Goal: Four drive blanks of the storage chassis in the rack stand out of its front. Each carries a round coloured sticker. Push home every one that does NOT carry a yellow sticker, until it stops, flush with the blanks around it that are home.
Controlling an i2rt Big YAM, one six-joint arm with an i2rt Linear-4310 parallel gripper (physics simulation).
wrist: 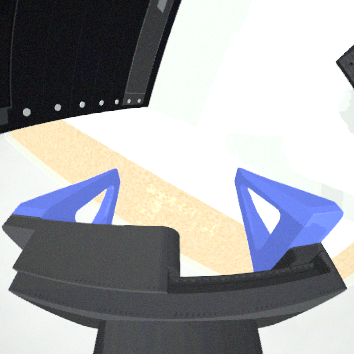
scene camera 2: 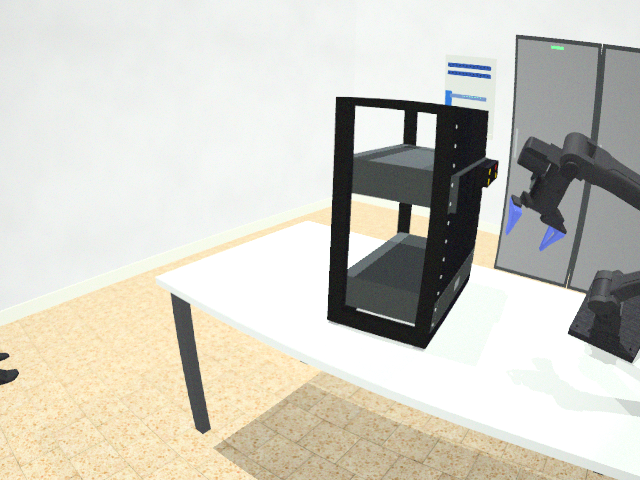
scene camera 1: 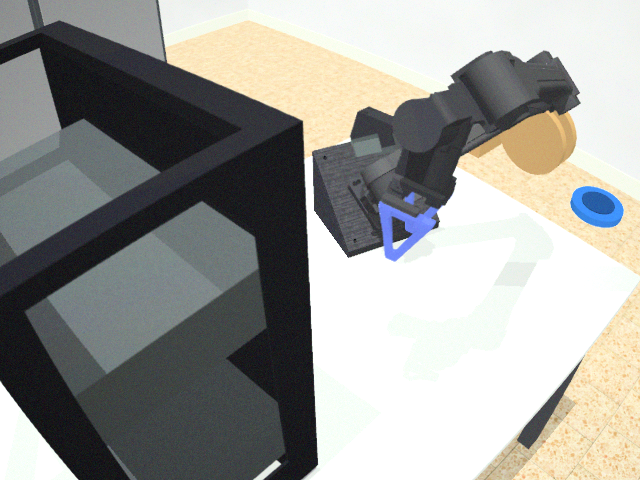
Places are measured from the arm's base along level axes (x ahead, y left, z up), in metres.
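Pixels of known places: gripper, between the fingertips: (wrist: 176,174) (scene camera 2: 523,242) (scene camera 1: 400,245); arm's base, origin of its link: (scene camera 2: 607,316) (scene camera 1: 376,199).
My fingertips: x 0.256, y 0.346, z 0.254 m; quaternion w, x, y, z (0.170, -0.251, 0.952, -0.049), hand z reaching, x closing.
Ahead of a thing's pixels: the offset from my fingertips to its top centre. "spot": to the spot under its first point. Level surfaces: height alone.
The black rack (scene camera 1: 286,232) (scene camera 2: 341,206) (wrist: 70,112) holds a grey chassis {spot: dx +0.340, dy +0.002, dz +0.118 m} (scene camera 1: 134,294) (scene camera 2: 392,180) in its upper part. In scene camera 2, a dark block of drive blanks {dx +0.250, dy -0.237, dz +0.087 m} (scene camera 2: 484,178) stands out of the rack's front at that height. It carries small round stickers: a red one {spot: dx +0.208, dy -0.334, dz +0.105 m} (scene camera 2: 495,166) at upper right, and others that look yellow (scene camera 2: 489,172) (scene camera 2: 488,181). Single blanks cannot be told apart, and the wrist view does not show the stickers. My gripper (scene camera 1: 408,227) (scene camera 2: 524,241) (wrist: 176,174) is open and empty, in front of the rack, apart from it and lower than the blanks.
A second grey unit (scene camera 1: 191,413) (scene camera 2: 385,297) sits at the rack's bottom. The rack stands on the white table {dz -0.332 m} (scene camera 1: 465,403) (scene camera 2: 248,289), as does the arm's black base (scene camera 1: 338,206) (scene camera 2: 602,330). A blue ring-shaped object (scene camera 1: 578,210) and grey cabinets (scene camera 2: 553,103) stand beyond.
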